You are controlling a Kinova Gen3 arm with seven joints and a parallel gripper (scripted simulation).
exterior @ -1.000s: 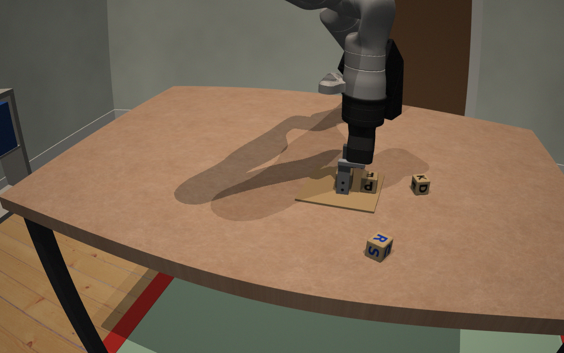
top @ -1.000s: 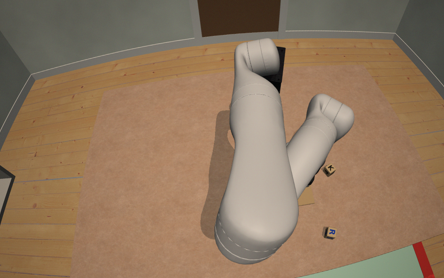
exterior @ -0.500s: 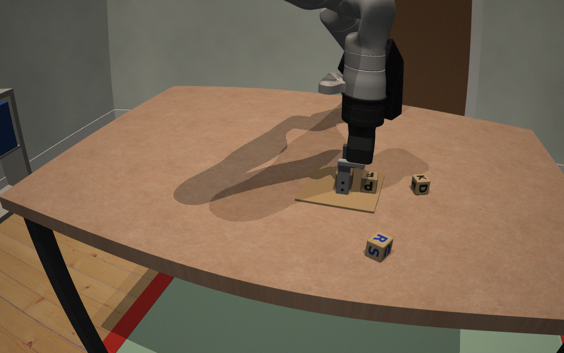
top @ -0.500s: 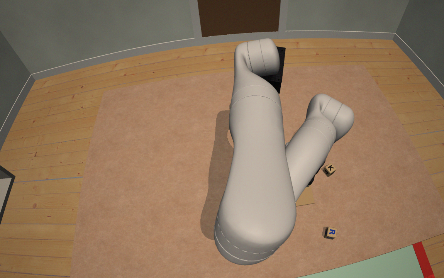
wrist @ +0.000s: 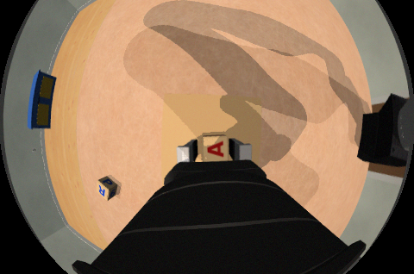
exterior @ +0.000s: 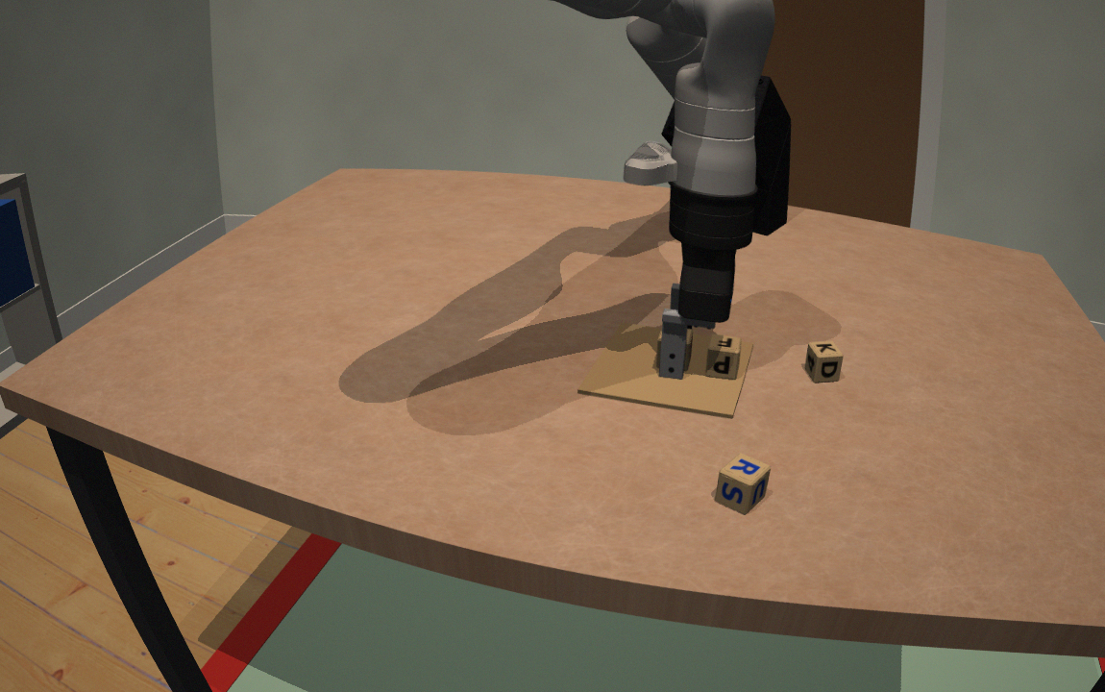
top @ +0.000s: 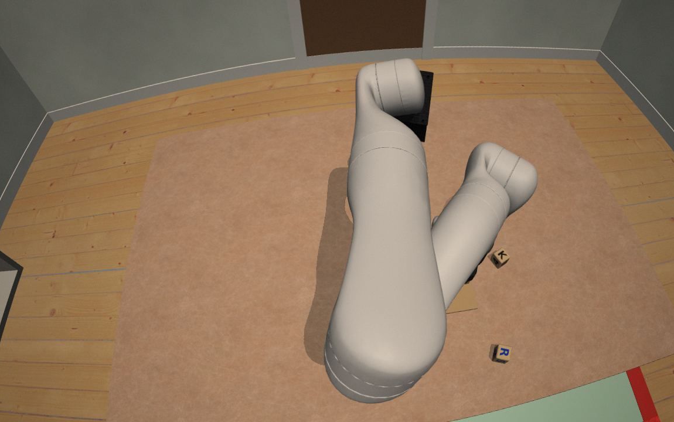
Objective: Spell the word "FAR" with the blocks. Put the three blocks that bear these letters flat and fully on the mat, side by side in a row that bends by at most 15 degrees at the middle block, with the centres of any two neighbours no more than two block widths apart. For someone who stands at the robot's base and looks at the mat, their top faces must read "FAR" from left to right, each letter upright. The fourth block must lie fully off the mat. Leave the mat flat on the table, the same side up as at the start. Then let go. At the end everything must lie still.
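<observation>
Right now my hand is 2 cm above the tan mat. Round my hand: F block 5 cm to the left; R block 19 cm ahead, 9 cm to the left, 1 cm below; K block 15 cm to the left, 3 cm behind, 1 cm below.
</observation>
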